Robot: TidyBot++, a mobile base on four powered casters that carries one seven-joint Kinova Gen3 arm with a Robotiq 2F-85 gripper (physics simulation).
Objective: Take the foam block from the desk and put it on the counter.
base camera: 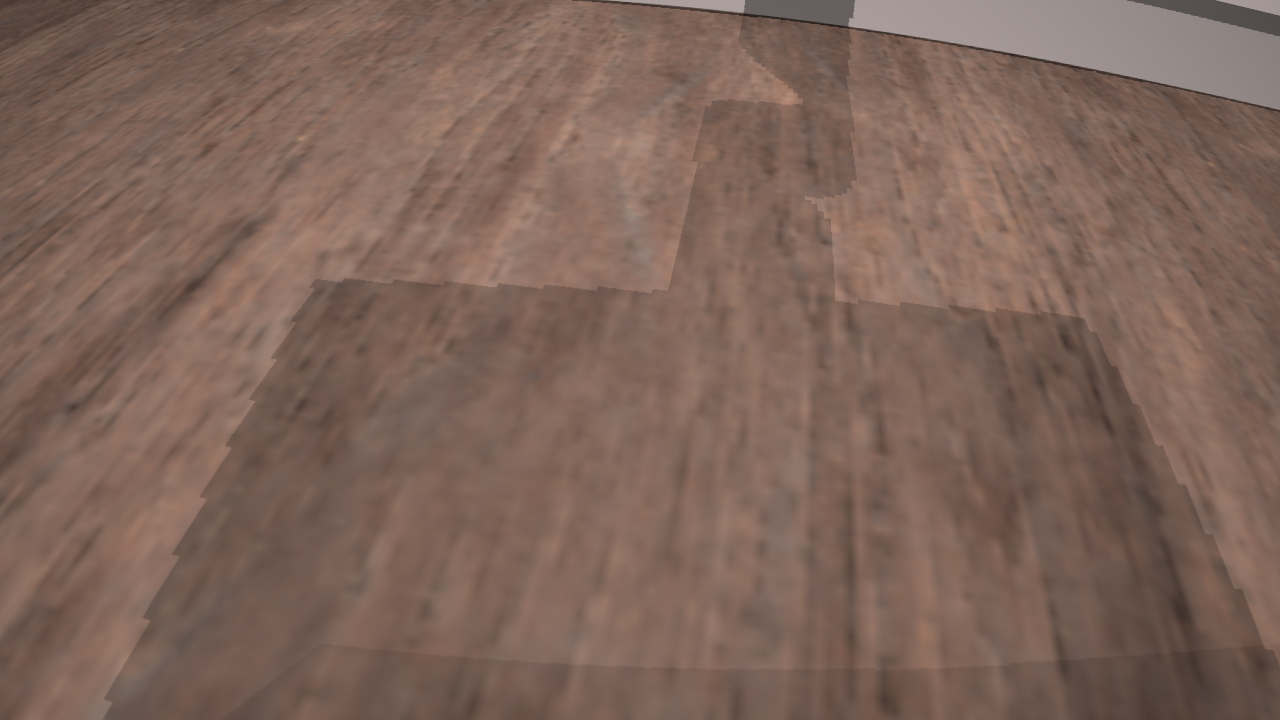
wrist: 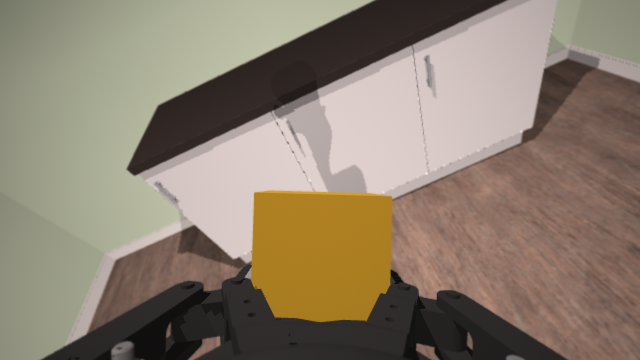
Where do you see a counter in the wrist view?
384, 104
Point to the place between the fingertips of my gripper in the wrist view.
319, 274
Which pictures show the yellow foam block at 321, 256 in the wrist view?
The wrist view only.
